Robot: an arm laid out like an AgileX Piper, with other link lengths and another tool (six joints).
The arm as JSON. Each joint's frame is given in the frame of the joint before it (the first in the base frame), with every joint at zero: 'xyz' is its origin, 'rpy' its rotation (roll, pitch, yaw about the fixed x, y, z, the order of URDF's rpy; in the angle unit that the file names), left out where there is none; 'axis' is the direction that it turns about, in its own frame. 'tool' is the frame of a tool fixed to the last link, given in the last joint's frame.
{
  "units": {
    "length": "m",
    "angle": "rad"
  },
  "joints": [
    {
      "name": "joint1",
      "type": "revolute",
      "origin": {
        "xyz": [
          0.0,
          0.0,
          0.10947
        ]
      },
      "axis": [
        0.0,
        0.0,
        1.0
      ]
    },
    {
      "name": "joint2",
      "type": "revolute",
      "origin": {
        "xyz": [
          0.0,
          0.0,
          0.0
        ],
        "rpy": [
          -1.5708,
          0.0,
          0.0
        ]
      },
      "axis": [
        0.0,
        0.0,
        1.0
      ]
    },
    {
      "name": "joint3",
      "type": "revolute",
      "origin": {
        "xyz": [
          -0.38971,
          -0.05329,
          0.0
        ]
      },
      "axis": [
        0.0,
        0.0,
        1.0
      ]
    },
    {
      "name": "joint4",
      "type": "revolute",
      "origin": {
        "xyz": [
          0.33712,
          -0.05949,
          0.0
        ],
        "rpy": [
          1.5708,
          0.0,
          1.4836
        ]
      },
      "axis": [
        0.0,
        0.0,
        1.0
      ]
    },
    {
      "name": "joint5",
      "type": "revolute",
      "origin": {
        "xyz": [
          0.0,
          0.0,
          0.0
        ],
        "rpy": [
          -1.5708,
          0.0,
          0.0
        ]
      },
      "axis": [
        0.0,
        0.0,
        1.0
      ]
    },
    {
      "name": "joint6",
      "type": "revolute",
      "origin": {
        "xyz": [
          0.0,
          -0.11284,
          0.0
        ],
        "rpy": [
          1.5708,
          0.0,
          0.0
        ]
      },
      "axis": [
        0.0,
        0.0,
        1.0
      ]
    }
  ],
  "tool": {
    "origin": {
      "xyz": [
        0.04,
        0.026,
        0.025
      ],
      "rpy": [
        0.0,
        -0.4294,
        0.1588
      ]
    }
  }
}
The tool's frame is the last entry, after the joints.
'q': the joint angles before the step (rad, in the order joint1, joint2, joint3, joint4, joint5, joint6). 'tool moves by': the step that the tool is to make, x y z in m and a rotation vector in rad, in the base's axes. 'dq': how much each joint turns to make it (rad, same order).
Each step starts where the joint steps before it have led.
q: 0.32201 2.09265 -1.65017 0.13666 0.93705 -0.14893
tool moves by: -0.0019 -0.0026 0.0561 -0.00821 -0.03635 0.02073
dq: 0.00154 -0.04910 -0.08633 -0.02403 0.10436 0.00006
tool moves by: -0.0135 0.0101 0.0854 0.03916 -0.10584 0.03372
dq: 0.02423 -0.07970 -0.11767 0.00100 0.08509 -0.00011
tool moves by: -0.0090 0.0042 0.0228 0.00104 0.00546 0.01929
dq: 0.01180 -0.01071 -0.04996 0.00289 0.06585 0.00010
